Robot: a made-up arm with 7 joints. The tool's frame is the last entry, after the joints.
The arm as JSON. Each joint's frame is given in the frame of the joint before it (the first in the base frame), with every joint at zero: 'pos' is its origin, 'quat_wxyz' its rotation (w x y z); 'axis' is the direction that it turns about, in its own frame. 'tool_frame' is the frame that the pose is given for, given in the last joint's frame.
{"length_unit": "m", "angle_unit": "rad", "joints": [
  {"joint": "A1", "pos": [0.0, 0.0, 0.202], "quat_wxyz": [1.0, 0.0, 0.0, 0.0], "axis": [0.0, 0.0, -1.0]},
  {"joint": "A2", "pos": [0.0, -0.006, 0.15], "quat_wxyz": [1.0, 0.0, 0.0, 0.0], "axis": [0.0, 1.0, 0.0]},
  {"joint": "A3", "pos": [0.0, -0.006, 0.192], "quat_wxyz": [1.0, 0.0, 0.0, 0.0], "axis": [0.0, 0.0, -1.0]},
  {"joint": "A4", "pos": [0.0, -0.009, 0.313], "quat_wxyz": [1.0, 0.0, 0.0, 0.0], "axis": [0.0, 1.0, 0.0]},
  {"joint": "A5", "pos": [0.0, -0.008, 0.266], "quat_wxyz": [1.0, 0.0, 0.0, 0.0], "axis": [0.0, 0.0, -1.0]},
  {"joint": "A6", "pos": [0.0, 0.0, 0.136], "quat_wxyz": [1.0, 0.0, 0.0, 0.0], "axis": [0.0, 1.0, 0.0]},
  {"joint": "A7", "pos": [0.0, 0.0, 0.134], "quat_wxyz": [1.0, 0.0, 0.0, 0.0], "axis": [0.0, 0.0, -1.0]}
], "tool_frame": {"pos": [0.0, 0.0, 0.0], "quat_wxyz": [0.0, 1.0, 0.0, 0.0]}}
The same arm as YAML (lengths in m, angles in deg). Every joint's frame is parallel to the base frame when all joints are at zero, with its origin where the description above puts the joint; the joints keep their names.
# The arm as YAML. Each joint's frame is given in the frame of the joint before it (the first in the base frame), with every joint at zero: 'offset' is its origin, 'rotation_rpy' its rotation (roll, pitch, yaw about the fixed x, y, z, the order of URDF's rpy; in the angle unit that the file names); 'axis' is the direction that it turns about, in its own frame. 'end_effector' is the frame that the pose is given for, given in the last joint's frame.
length_unit: m
angle_unit: deg
chain:
  - id: A1
    offset: [0.0, 0.0, 0.202]
    rotation_rpy: [0.0, 0.0, 0.0]
    axis: [0.0, 0.0, -1.0]
  - id: A2
    offset: [0.0, -0.006, 0.15]
    rotation_rpy: [0.0, 0.0, 0.0]
    axis: [0.0, 1.0, 0.0]
  - id: A3
    offset: [0.0, -0.006, 0.192]
    rotation_rpy: [0.0, 0.0, 0.0]
    axis: [0.0, 0.0, -1.0]
  - id: A4
    offset: [0.0, -0.009, 0.313]
    rotation_rpy: [0.0, 0.0, 0.0]
    axis: [0.0, 1.0, 0.0]
  - id: A5
    offset: [0.0, -0.008, 0.266]
    rotation_rpy: [0.0, 0.0, 0.0]
    axis: [0.0, 0.0, -1.0]
  - id: A6
    offset: [0.0, 0.0, 0.136]
    rotation_rpy: [0.0, 0.0, 0.0]
    axis: [0.0, 1.0, 0.0]
  - id: A7
    offset: [0.0, 0.0, 0.134]
    rotation_rpy: [0.0, 0.0, 0.0]
    axis: [0.0, 0.0, -1.0]
end_effector:
  offset: [0.0, 0.0, 0.0]
  rotation_rpy: [180.0, 0.0, 0.0]

